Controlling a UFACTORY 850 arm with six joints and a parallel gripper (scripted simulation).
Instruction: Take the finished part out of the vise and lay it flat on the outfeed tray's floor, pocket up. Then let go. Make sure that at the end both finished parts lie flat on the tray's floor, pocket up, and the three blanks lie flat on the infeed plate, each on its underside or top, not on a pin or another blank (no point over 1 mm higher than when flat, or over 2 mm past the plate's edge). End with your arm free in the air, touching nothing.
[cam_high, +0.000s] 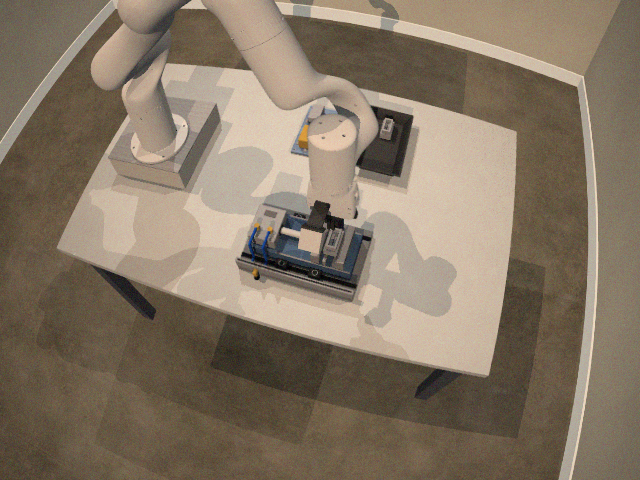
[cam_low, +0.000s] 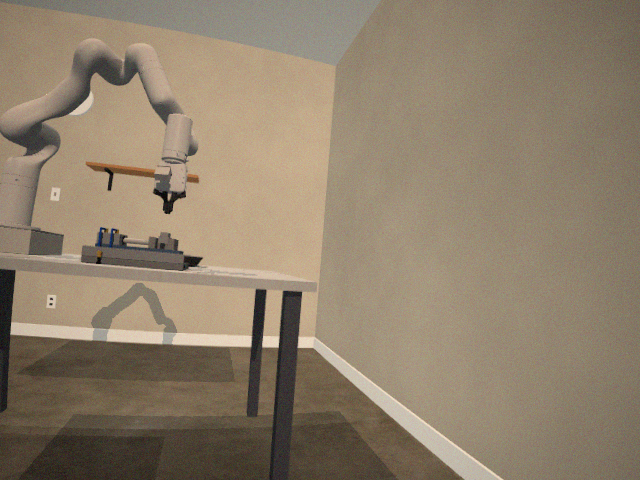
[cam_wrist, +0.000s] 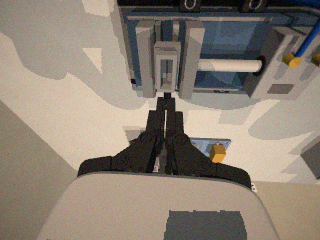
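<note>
Right now my hand is 70 mm past the vise and 160 mm above it. From my hand the other things lie so: brass block: 200 mm behind, 320 mm to the left, 170 mm below; blue fixture plate: 150 mm behind, 370 mm to the left, 200 mm below.
</note>
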